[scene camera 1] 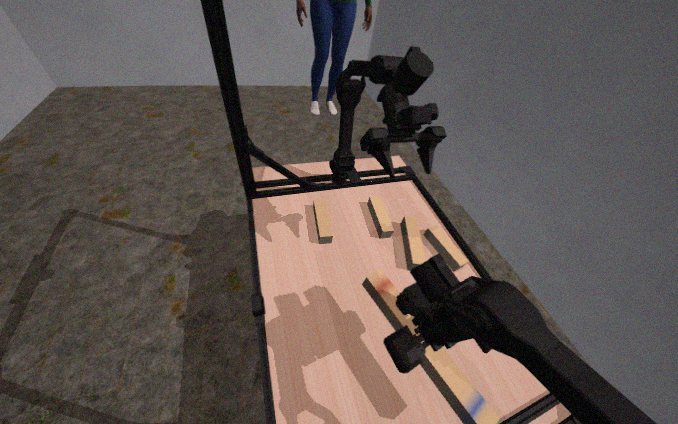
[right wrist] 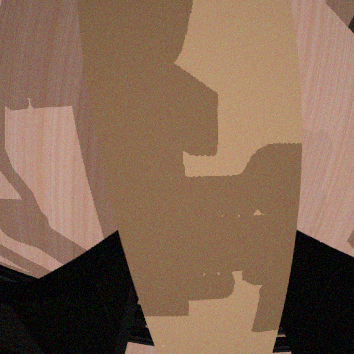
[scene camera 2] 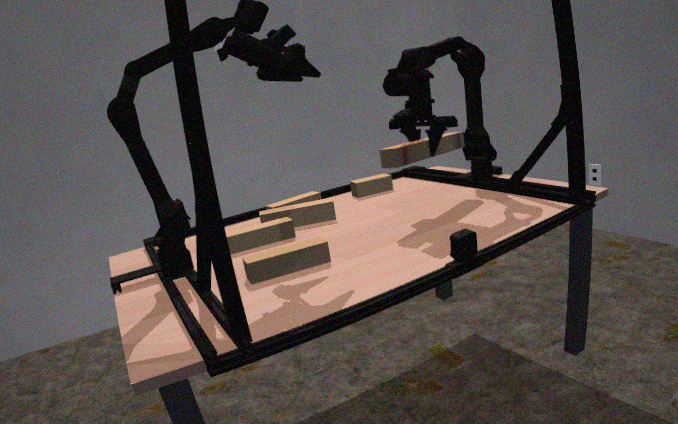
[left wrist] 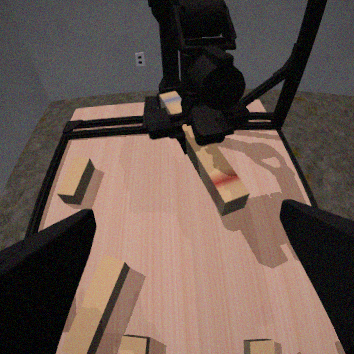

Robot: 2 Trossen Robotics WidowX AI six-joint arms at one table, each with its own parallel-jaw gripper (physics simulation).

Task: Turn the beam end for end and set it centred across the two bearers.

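Frame: origin at the left arm's base, x ahead, y left, z up, level; millimetres.
Seen in the pictures: left gripper, fingertip midpoint: point(scene camera 1: 411, 175) point(scene camera 2: 310, 77) point(left wrist: 188, 214); right gripper, fingertip midpoint: point(scene camera 1: 412, 337) point(right wrist: 201, 222) point(scene camera 2: 424, 156) point(left wrist: 196, 150); left arm's base at its link origin: point(scene camera 1: 338, 179) point(scene camera 2: 177, 273); right arm's base at its link origin: point(scene camera 2: 483, 179).
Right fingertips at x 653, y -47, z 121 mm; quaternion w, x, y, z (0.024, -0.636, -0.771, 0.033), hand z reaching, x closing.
Observation:
Offsets run from my right fingertips to a thing's top centre.
The long wooden beam @(15 mm ahead, 5 mm left, 48 mm up) point(scene camera 1: 452, 375) point(scene camera 2: 395, 156) point(left wrist: 205, 159) point(right wrist: 250, 90), with a red band near one end and a blue band near the other, is held above the table. Its red end points toward the bearers. My right gripper point(scene camera 1: 420, 327) point(scene camera 2: 424, 145) point(right wrist: 201, 222) is shut on it near its middle. My left gripper point(scene camera 1: 410, 173) point(left wrist: 188, 214) is open and empty, high above the table's far end in scene camera 1. Two roughly parallel blocks, which look like the bearers, lie apart: one @(445 mm back, 79 mm right, 96 mm down) point(scene camera 1: 324, 221) point(scene camera 2: 287, 260) point(left wrist: 261, 346) and another @(421 mm back, 143 mm left, 96 mm down) point(scene camera 1: 381, 217) point(scene camera 2: 262, 237) point(left wrist: 134, 345).
Two more wooden blocks, one @(284 mm back, 211 mm left, 90 mm down) point(scene camera 1: 414, 242) point(scene camera 2: 300, 213) and another @(239 mm back, 326 mm left, 96 mm down) point(scene camera 1: 447, 247) point(scene camera 2: 295, 200), lie close together beside the bearers. A shorter-looking block @(29 mm ahead, 315 mm left, 93 mm down) point(scene camera 2: 372, 185) point(left wrist: 75, 179) lies near the table's back edge in scene camera 2. A black rail point(scene camera 2: 360, 305) and upright posts point(scene camera 1: 227, 95) border the table.

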